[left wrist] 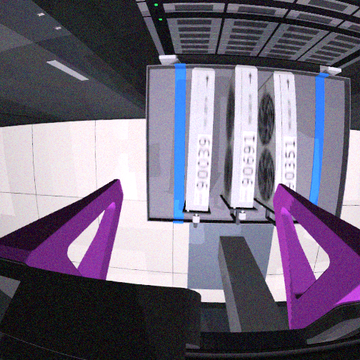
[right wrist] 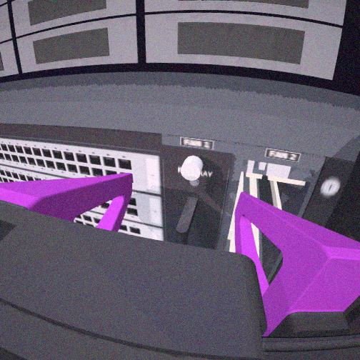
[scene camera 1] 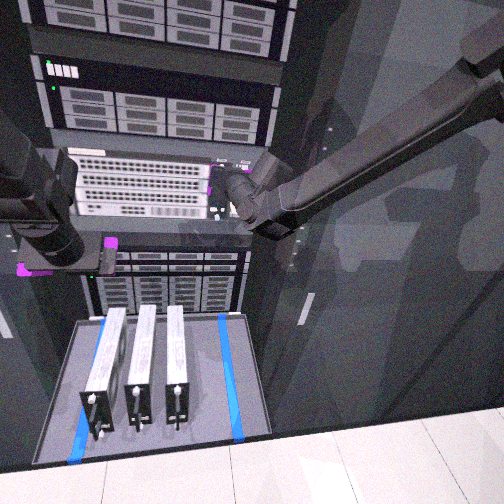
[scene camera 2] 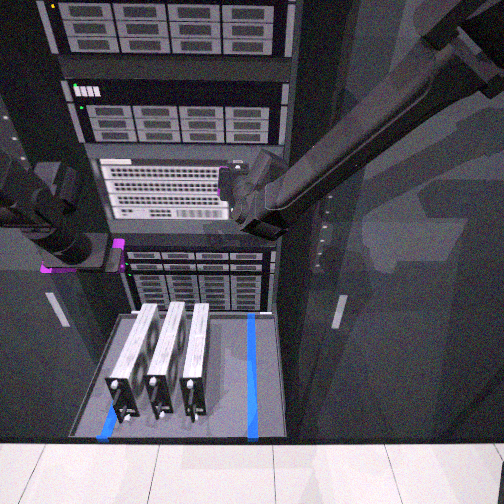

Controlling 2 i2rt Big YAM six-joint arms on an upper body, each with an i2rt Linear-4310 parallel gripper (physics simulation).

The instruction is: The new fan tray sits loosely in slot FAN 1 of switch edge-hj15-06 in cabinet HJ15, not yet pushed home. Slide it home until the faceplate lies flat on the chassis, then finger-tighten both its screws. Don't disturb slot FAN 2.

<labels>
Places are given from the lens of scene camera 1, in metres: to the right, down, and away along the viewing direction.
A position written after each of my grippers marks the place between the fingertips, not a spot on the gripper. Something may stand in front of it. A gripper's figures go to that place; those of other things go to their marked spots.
my left gripper (scene camera 1: 81, 270): -0.31, 0.03, 0.57
my right gripper (scene camera 1: 224, 172): -0.07, -0.19, 0.75
pull-out tray (scene camera 1: 79, 445): -0.39, 0.43, 0.70
</labels>
